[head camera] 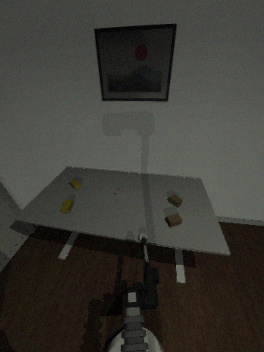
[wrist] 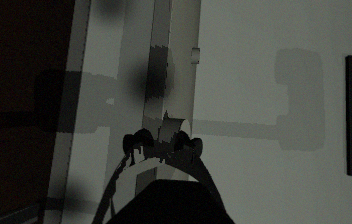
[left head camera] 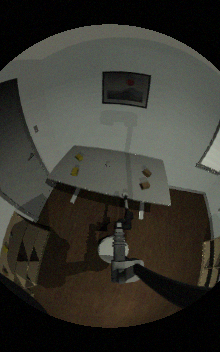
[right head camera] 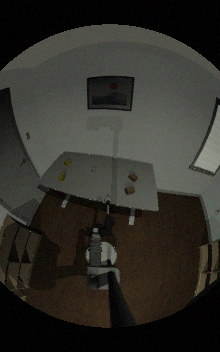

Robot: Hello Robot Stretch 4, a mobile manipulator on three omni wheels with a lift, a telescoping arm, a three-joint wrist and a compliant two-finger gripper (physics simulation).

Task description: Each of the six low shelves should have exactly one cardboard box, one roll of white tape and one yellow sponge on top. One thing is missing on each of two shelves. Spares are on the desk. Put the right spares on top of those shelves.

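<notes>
My gripper is shut on a white tape roll at the desk's front edge; whether the roll touches the desk cannot be told. A second white tape roll lies farther back on the desk. Two yellow sponges, one at the back and one nearer the front, lie on the left. Two cardboard boxes, a rear one and a front one, lie on the right.
Low wooden shelves stand at the left and right edges of the left head view, partly cut off. A yellow sponge shows on the left ones. A framed picture hangs on the wall behind the desk. The light is dim.
</notes>
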